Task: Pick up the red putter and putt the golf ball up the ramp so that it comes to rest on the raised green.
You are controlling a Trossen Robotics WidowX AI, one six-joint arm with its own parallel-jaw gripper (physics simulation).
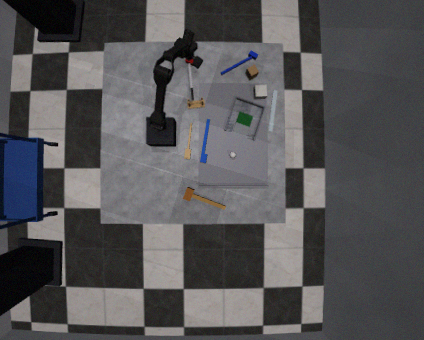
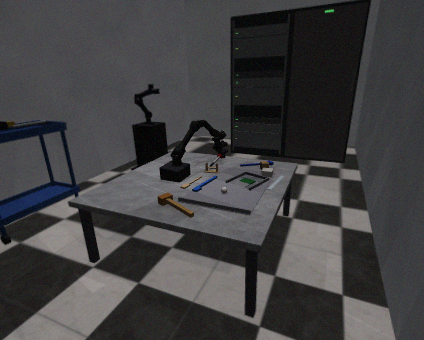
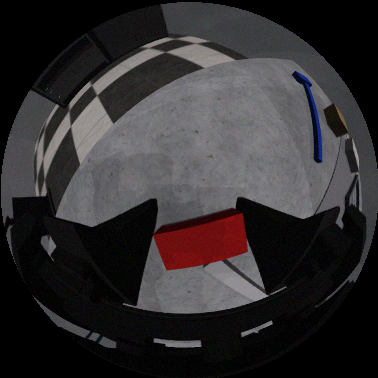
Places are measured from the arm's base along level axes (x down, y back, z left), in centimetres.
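Pixels of known places: gripper, fingertip midpoint: (image 1: 192, 58) (image 2: 222, 156) (image 3: 197, 203); arm's base at its link origin: (image 1: 160, 126) (image 2: 176, 164).
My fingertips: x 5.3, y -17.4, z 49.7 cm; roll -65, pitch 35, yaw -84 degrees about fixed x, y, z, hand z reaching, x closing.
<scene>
For each thing: its top centre in the pictures, then the offset to it from my fingertips.
- red putter at its top centre: (image 3: 272, 299) (image 1: 191, 77) (image 2: 216, 158) dz -14.1, dx -1.9, dy -0.5 cm
- white golf ball at its top centre: (image 1: 233, 154) (image 2: 224, 187) dz -64.7, dx +0.0, dy -30.7 cm
- blue long-handled tool at its top centre: (image 3: 313, 100) (image 1: 239, 61) dz +1.2, dx +2.0, dy -32.4 cm
- brown block at its top centre: (image 1: 253, 70) dz -6.5, dx -1.4, dy -41.7 cm
- white block at its top centre: (image 1: 261, 90) (image 2: 267, 169) dz -19.9, dx -0.2, dy -48.0 cm
- blue stick at its top centre: (image 1: 206, 140) (image 2: 206, 182) dz -55.8, dx +2.9, dy -12.3 cm
- tan stick at its top centre: (image 1: 189, 140) dz -56.3, dx +3.6, dy -0.3 cm
- orange mallet at its top centre: (image 2: 176, 201) (image 1: 205, 201) dz -96.4, dx -0.7, dy -13.4 cm
- pale strip at its top centre: (image 2: 276, 182) (image 1: 273, 110) dz -31.5, dx +4.3, dy -58.3 cm
My gripper (image 1: 192, 61) (image 2: 220, 154) (image 3: 197, 203) is shut on the red head of the red putter (image 1: 189, 61) (image 2: 219, 156) (image 3: 202, 243), with one finger on each end of the head. The putter's pale shaft runs from the head to a dark end at the small wooden stand (image 1: 196, 104) (image 2: 212, 171); whether it rests there I cannot tell. The white golf ball (image 1: 233, 155) (image 2: 224, 190) sits on the grey ramp (image 1: 250, 170) (image 2: 225, 201). The green (image 1: 244, 119) (image 2: 247, 181) lies between dark rails (image 1: 251, 102) (image 2: 257, 175), away from the ball.
A blue long-handled tool (image 1: 237, 64) (image 3: 315, 120), a brown block (image 1: 252, 73) (image 3: 335, 120) and a white block (image 1: 260, 91) (image 2: 267, 172) lie right of the gripper. A blue stick (image 1: 205, 140), a tan stick (image 1: 189, 137), an orange mallet (image 1: 189, 194) (image 2: 165, 199) and a pale strip (image 1: 273, 111) lie around the ramp.
</scene>
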